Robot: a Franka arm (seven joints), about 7 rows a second.
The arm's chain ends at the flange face. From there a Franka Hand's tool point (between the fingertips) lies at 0.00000 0.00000 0.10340 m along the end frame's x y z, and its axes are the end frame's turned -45 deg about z.
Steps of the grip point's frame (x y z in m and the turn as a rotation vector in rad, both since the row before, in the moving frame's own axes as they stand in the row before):
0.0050 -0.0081 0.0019 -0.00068 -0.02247 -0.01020
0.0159 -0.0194 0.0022 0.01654 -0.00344 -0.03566
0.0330 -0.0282 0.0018 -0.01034 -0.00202 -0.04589
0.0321 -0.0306 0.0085 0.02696 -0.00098 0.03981
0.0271 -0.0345 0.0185 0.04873 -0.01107 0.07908
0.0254 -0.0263 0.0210 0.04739 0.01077 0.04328
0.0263 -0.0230 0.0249 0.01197 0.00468 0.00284
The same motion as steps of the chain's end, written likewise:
-0.0006 -0.0110 0.0019 -0.01637 -0.01541 -0.01020
-0.0010 -0.0240 0.0022 0.00926 -0.01413 -0.03566
0.0028 -0.0442 0.0018 -0.00874 0.00588 -0.04589
0.0031 -0.0424 0.0085 0.01837 -0.01976 0.03981
-0.0010 -0.0406 0.0186 0.02663 -0.04228 0.07908
0.0019 -0.0323 0.0211 0.04113 -0.02589 0.04328
0.0029 -0.0336 0.0249 0.01177 -0.00515 0.00284

